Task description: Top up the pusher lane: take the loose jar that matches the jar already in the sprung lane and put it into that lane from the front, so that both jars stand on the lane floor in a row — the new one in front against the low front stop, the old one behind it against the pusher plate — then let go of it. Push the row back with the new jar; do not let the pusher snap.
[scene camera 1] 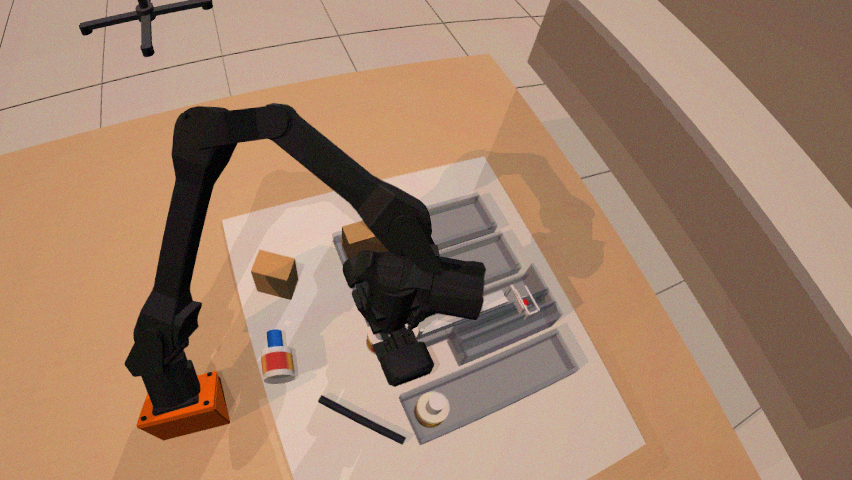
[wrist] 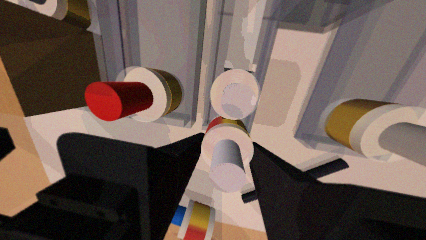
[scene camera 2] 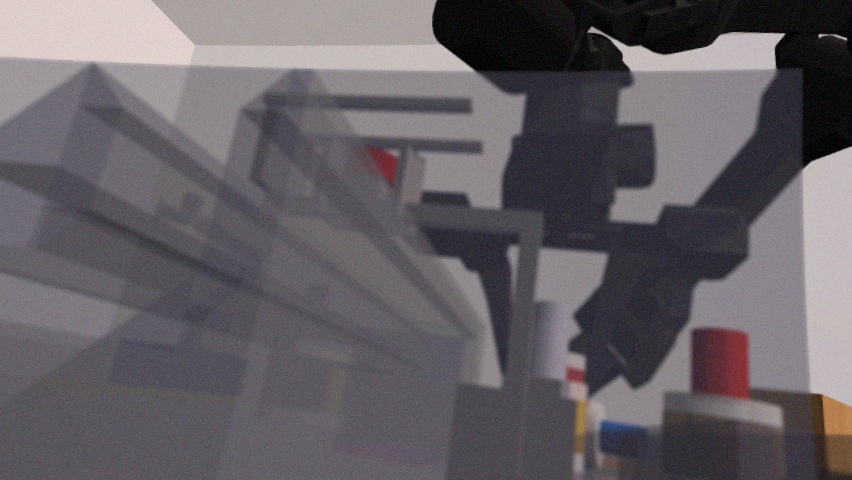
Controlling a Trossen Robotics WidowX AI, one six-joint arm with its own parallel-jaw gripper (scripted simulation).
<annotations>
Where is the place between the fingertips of my gripper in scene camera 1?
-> At 380,337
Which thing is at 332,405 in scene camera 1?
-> A black bar.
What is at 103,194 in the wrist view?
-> My gripper.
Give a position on a sprung lane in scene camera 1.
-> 469,339
</annotations>
